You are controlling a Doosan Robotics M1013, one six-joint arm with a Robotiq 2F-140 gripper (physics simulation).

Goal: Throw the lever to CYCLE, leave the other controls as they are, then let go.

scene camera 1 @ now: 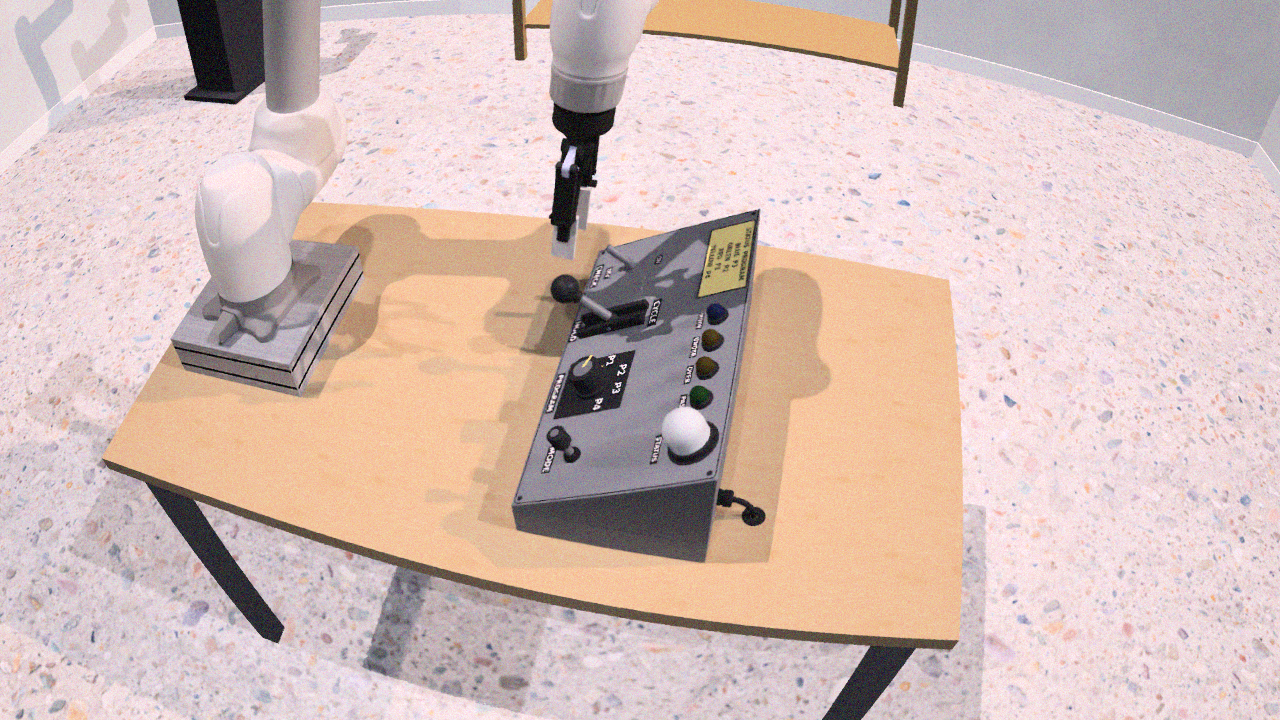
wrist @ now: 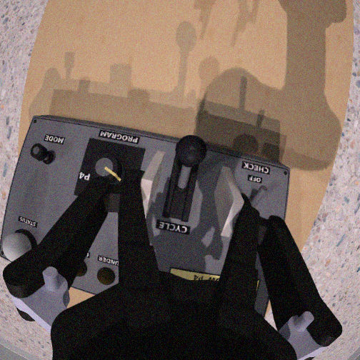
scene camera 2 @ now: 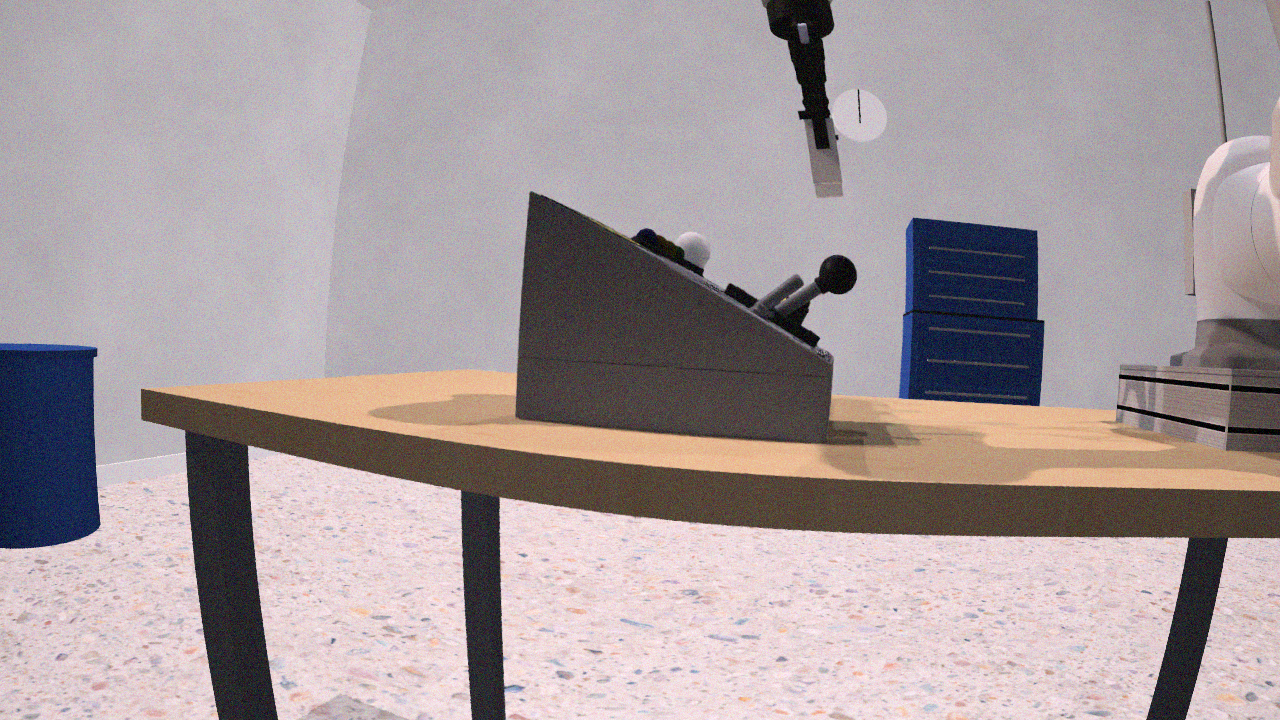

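The lever with a black ball knob leans toward the HOLD end of its slot, away from the CYCLE label. It rises from the sloped grey panel. My gripper is partly open and empty. It hangs above the ball, apart from it; in the wrist view the ball and slot show between the two pale fingertips. The PROGRAM knob points near P1. The CHECK toggle is beside OFF.
The MODE switch and white STATUS dome are on the panel, with several coloured lamps. The panel stands on a wooden table. The arm's base plate is on the same table.
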